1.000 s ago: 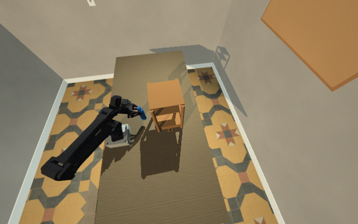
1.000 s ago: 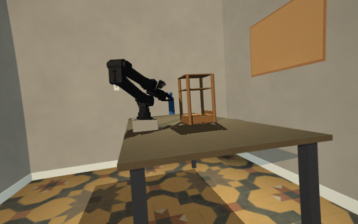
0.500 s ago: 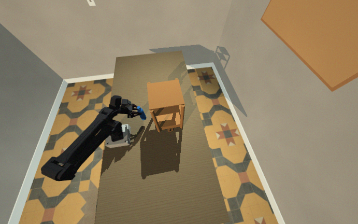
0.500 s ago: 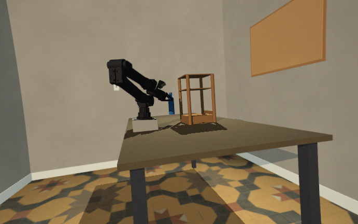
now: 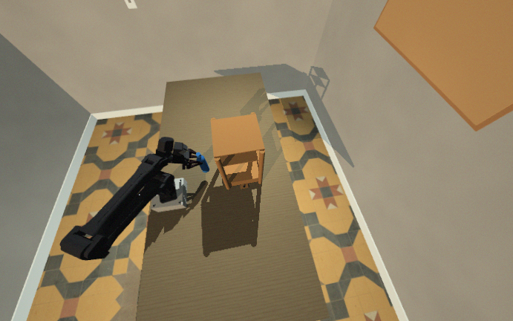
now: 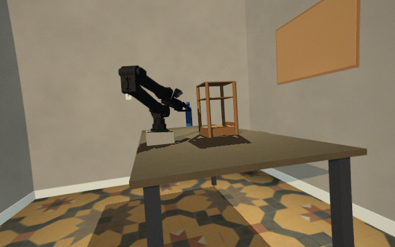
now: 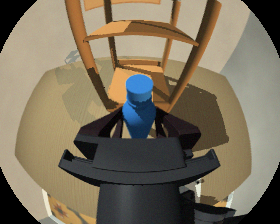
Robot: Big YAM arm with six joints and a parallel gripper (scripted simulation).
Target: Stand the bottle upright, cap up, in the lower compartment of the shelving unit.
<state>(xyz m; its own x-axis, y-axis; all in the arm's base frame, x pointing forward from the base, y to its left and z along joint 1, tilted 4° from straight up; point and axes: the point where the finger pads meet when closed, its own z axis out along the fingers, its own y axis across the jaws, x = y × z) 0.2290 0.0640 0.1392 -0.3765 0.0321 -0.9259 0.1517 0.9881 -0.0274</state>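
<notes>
Now: hand 21 cm short of the wooden shelving unit, 4 cm to the left of it and 1 cm above it. The rest, counted from my hand: blue bottle: right at my hand.
</notes>
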